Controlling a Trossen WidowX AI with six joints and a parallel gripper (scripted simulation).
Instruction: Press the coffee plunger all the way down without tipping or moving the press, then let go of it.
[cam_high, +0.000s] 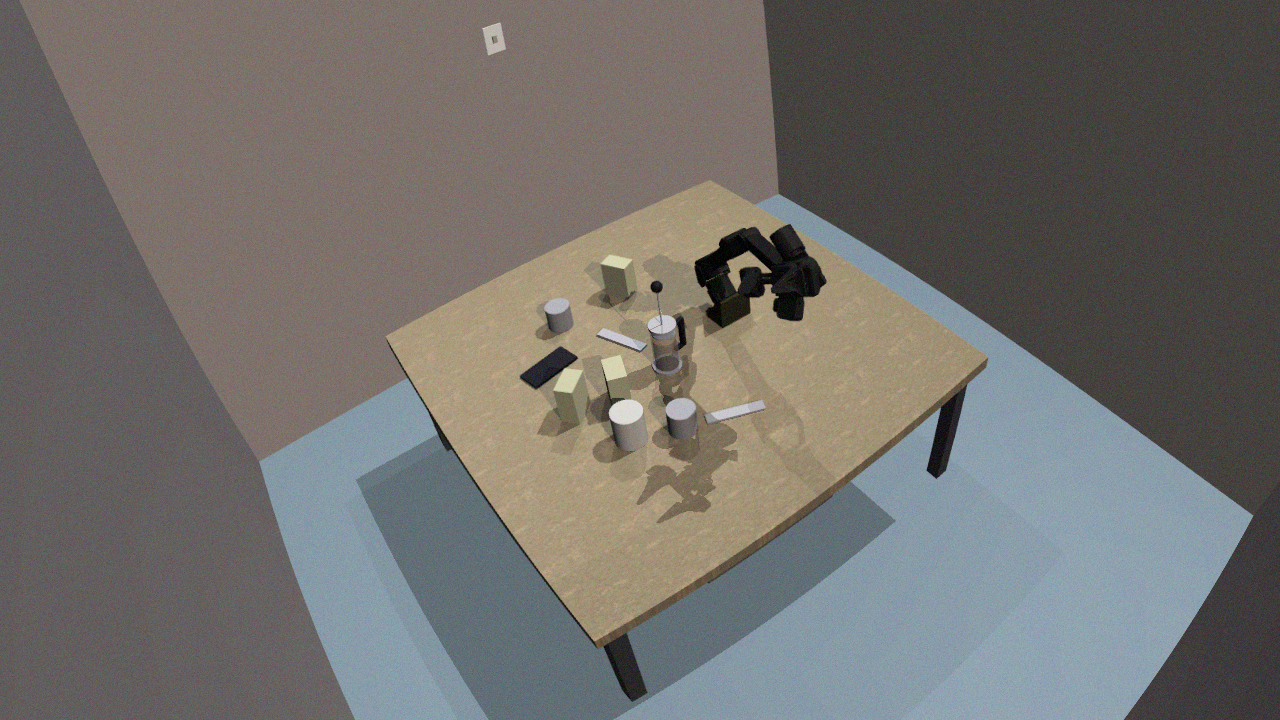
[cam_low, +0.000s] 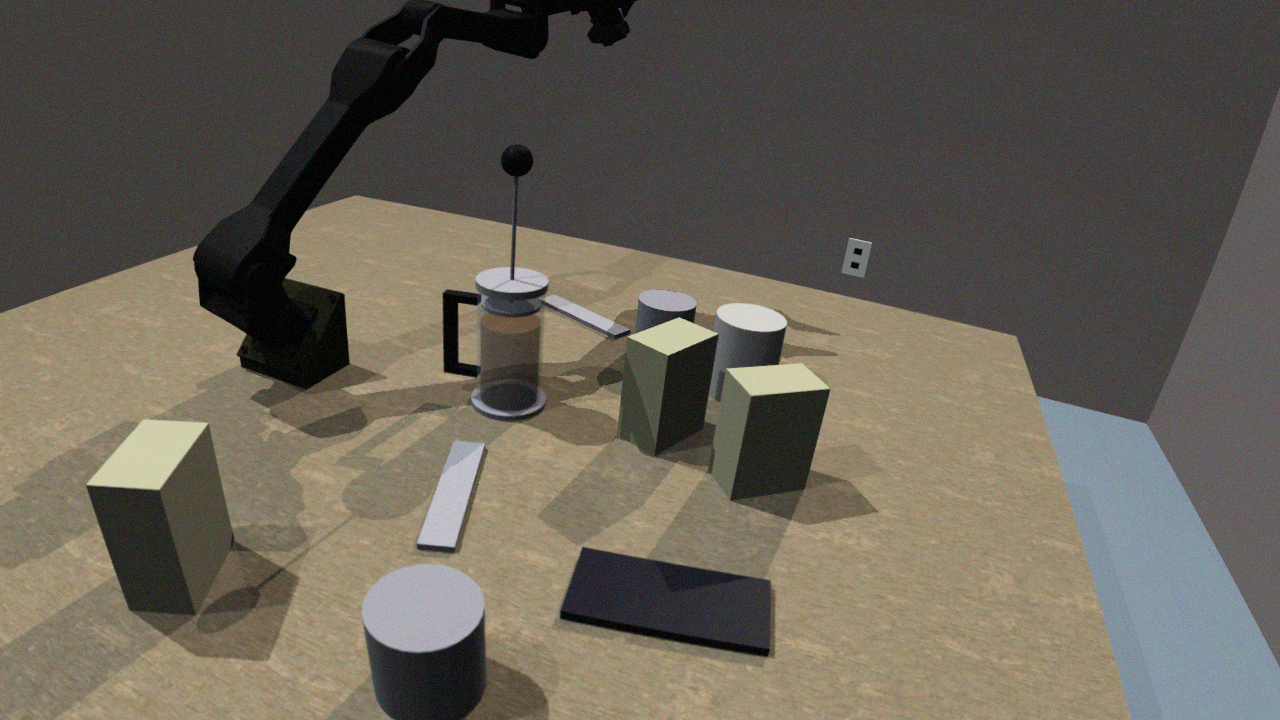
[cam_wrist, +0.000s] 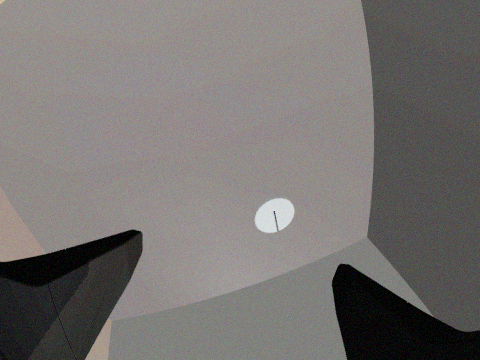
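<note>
Right now the glass coffee press is 390 mm to the right of my gripper tip, 340 mm below it and 10 mm behind it. Round my gripper tip: black slab (590 mm to the right, 460 mm below, 250 mm ahead).
</note>
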